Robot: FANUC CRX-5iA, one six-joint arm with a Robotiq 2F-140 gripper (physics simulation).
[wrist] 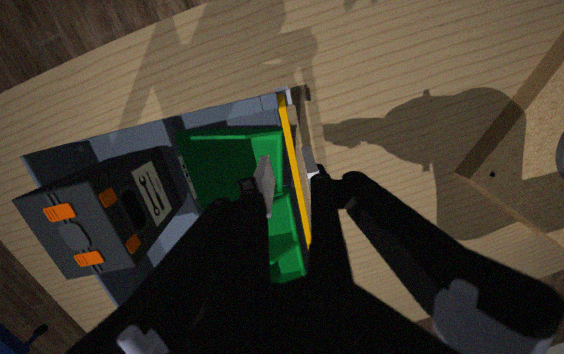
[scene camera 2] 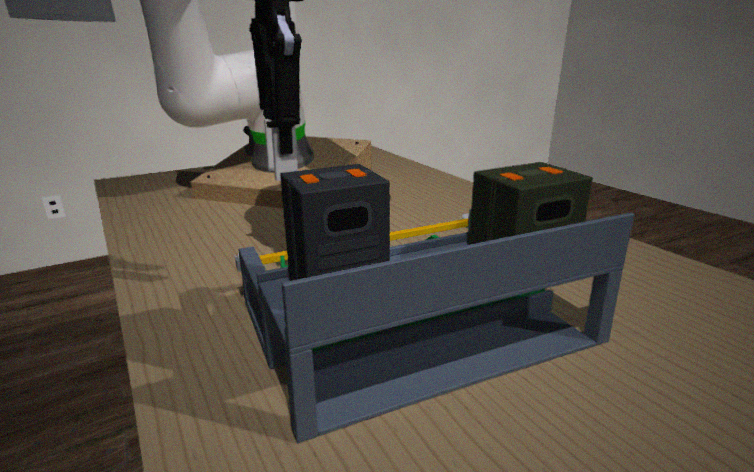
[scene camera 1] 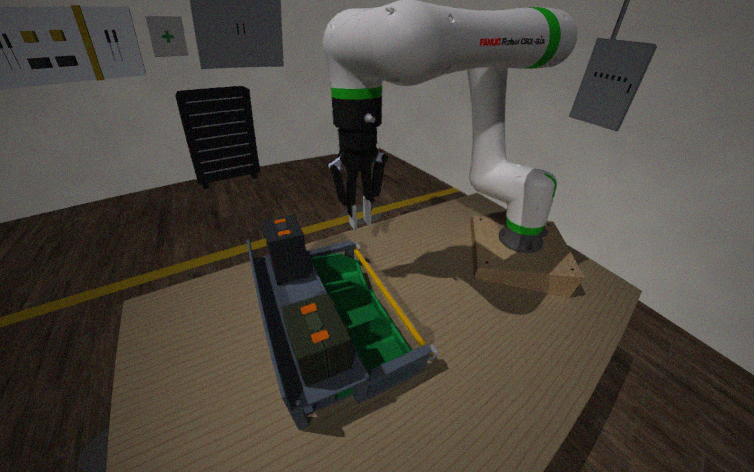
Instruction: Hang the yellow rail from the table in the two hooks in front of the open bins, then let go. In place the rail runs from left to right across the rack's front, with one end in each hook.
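Where they show: gripper, fingertip midpoint: [wrist: 287, 164] [scene camera 1: 360, 224]; arm's base, origin of the base link: [scene camera 1: 520, 240].
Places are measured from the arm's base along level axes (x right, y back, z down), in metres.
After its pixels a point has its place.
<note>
The yellow rail [scene camera 1: 390, 297] {x 0.073, y -0.532, z -0.001 m} [scene camera 2: 428, 229] {x 0.002, y -0.551, z 0.002 m} [wrist: 290, 145] {x 0.210, y -0.508, z 0.000 m} runs across the front of the grey rack [scene camera 1: 395, 371] {x -0.075, y -0.647, z -0.013 m} [scene camera 2: 456, 283] {x 0.173, y -0.794, z -0.062 m} [wrist: 220, 111] {x 0.290, y -0.573, z -0.020 m}, before the green open bins [scene camera 1: 364, 315] [wrist: 215, 167]. Its ends appear to sit at the two pale hooks, the near hook [scene camera 1: 433, 351] {x -0.086, y -0.557, z -0.001 m} and the far hook [scene camera 1: 356, 246] {x 0.273, y -0.493, z -0.002 m} in scene camera 1. In the wrist view one end meets a hook [wrist: 288, 95] {x 0.274, y -0.485, z -0.002 m}; the other end is hidden behind the gripper. My gripper [scene camera 1: 360, 217] {x 0.222, y -0.518, z -0.115 m} [scene camera 2: 285, 164] {x 0.222, y -0.518, z -0.115 m} [wrist: 287, 164] {x 0.222, y -0.518, z -0.115 m} is partly open and empty, well above the rail, whose line passes between the fingertips in the wrist view.
A dark grey case [scene camera 1: 288, 250] {x 0.206, y -0.708, z -0.127 m} [scene camera 2: 339, 222] {x 0.263, y -0.735, z -0.125 m} [wrist: 75, 230] {x 0.252, y -0.695, z -0.159 m} and an olive case [scene camera 1: 317, 339] {x -0.008, y -0.756, z -0.134 m} [scene camera 2: 528, 194] {x 0.064, y -0.778, z -0.125 m} stand on the rack behind the bins. The arm's wooden base block [scene camera 1: 523, 272] {x -0.086, y -0.146, z 0.006 m} [scene camera 2: 233, 186] {x 0.147, y -0.062, z 0.026 m} is on the table beyond the rail side.
</note>
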